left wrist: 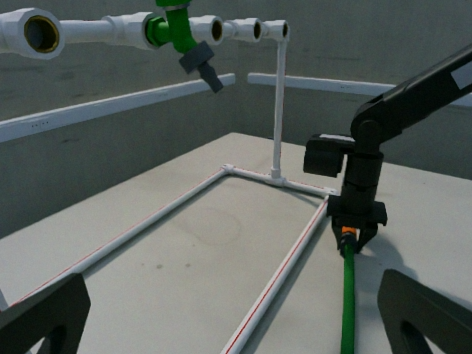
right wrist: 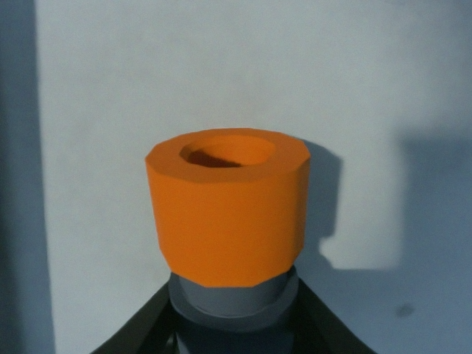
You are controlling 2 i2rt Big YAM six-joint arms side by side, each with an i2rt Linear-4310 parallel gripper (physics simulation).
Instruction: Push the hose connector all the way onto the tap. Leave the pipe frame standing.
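Frame: origin at the left arm's base, x right, y ahead, z up, level; metres.
Seen in the pictures: left gripper, fingertip midpoint: (left wrist: 232,287); right gripper, fingertip midpoint: (right wrist: 235,292).
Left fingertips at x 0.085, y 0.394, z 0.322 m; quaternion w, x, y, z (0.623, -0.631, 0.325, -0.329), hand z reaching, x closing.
Note:
Offsets run from my left fingertips to a thing's top centre. "spot": to the spot under its first point.
The hose connector {dz -0.289, dx +0.474, dy +0.057 m} (left wrist: 349,231) (right wrist: 230,220), an orange collar on a grey body, lies on the table at the end of the green hose {spot: dz -0.305, dx +0.318, dy +0.010 m} (left wrist: 348,300). My right gripper (left wrist: 347,250) (right wrist: 235,292) is shut on its grey body, one finger on each side; the orange end points away from the hose. The green tap {dz +0.098, dx +0.185, dy +0.196 m} (left wrist: 180,30) hangs from the upper pipe in the left wrist view, its grey nozzle {spot: dz +0.027, dx +0.196, dy +0.165 m} (left wrist: 212,79) angled down to the right. The white pipe frame {spot: dz -0.096, dx +0.620, dy +0.304 m} (left wrist: 278,105) stands upright. My left gripper (left wrist: 232,287) is wide open and empty.
The frame's base pipe {spot: dz -0.302, dx +0.290, dy +0.114 m} (left wrist: 280,282) runs along the table to the left of the hose. Open brass-lined fittings {spot: dz +0.074, dx +0.074, dy +0.246 m} (left wrist: 42,34) line the upper pipe. Grey walls with a white rail (left wrist: 120,102) stand behind. The right arm (left wrist: 420,95) reaches in from the right.

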